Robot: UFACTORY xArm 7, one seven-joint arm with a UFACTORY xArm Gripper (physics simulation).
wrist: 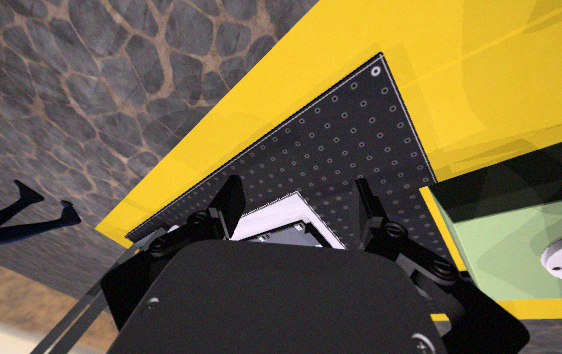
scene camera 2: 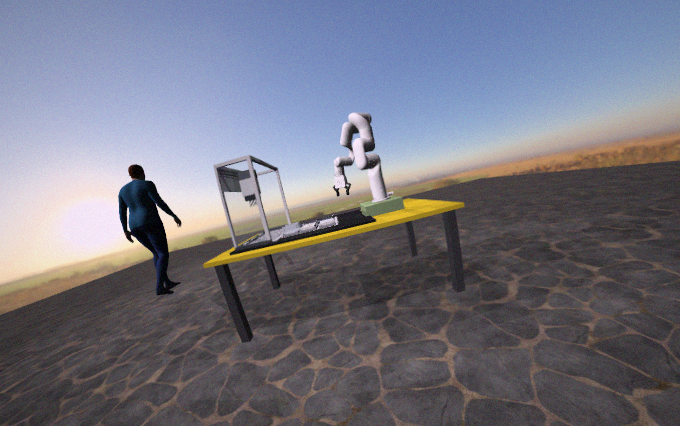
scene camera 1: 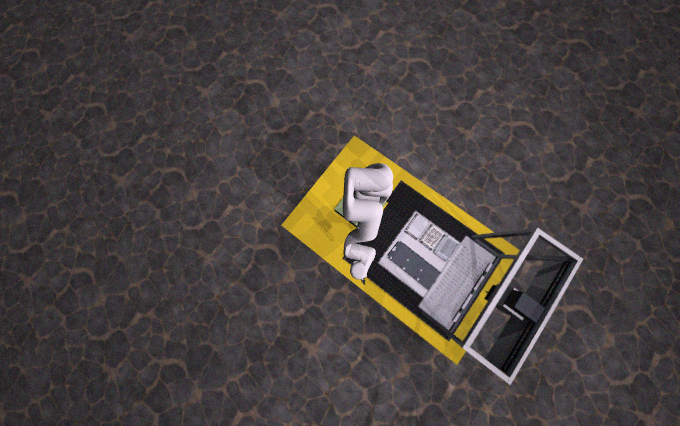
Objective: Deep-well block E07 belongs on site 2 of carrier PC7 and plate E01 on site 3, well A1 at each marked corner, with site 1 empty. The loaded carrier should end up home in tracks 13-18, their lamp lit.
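Seen in the pictures: gripper, between the fingertips: (wrist: 295, 191) (scene camera 2: 343, 195); arm's base, origin of its link: (scene camera 2: 381, 200).
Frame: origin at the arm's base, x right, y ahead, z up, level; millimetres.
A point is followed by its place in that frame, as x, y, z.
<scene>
A long dark grey carrier (scene camera 1: 414, 264) @[139, 487, -51] (wrist: 287, 237) @[167, 386, -51] with small bright marks lies on the white plate (scene camera 1: 420, 248) @[30, 477, -62] (wrist: 280, 212) @[225, 352, -62]. Beside it stand three labware pieces in a row: a pale one (scene camera 1: 416, 225) @[-81, 381, -36], a patterned one (scene camera 1: 432, 236) @[-71, 501, -39] and a grey one (scene camera 1: 448, 248) @[-47, 608, -9]. Their labels, marked corners and the carrier's number cannot be read. The slotted light grey deck (scene camera 1: 459, 280) @[82, 774, -62] adjoins the white plate; no lit lamp can be made out. My gripper (scene camera 1: 363, 281) (scene camera 2: 342, 193) @[327, 190, 80] (wrist: 295, 191) @[327, 190, 80] is open and empty, high above the table's long edge, apart from the carrier and labware.
A black perforated board (scene camera 1: 401, 195) @[-216, 210, -62] (wrist: 345, 135) @[283, 162, -62] lies on the yellow table (scene camera 1: 316, 200) @[99, -264, -75] (scene camera 2: 441, 204) @[-327, -226, -75]. An upright frame (scene camera 1: 546, 321) @[117, 887, 418] (scene camera 2: 258, 200) @[-208, 725, 172] with a hanging head stands at the deck's far end. The arm's green base (scene camera 2: 382, 206) @[-122, 43, -30] (wrist: 500, 250) @[46, 92, -1] is opposite. A person (scene camera 2: 143, 215) stands beyond the frame.
</scene>
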